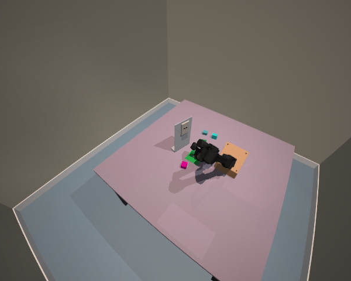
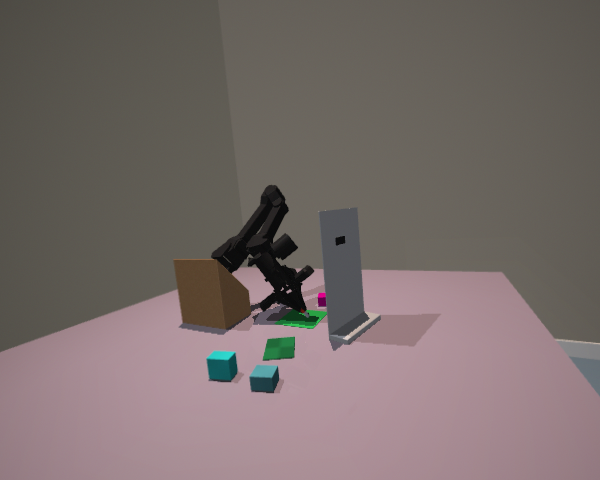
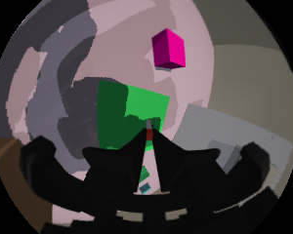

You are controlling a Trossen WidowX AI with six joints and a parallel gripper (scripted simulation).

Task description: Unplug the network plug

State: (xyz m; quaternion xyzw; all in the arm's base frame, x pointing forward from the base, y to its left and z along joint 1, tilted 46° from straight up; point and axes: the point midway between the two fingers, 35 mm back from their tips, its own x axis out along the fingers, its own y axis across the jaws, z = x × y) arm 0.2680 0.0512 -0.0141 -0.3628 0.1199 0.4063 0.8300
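The network plug lies right at my gripper tip. From my gripper tip the other things lie so: grey upright panel: 140 mm ahead, 40 mm to the right, 120 mm above; bright green square: 10 mm behind, 20 mm below.
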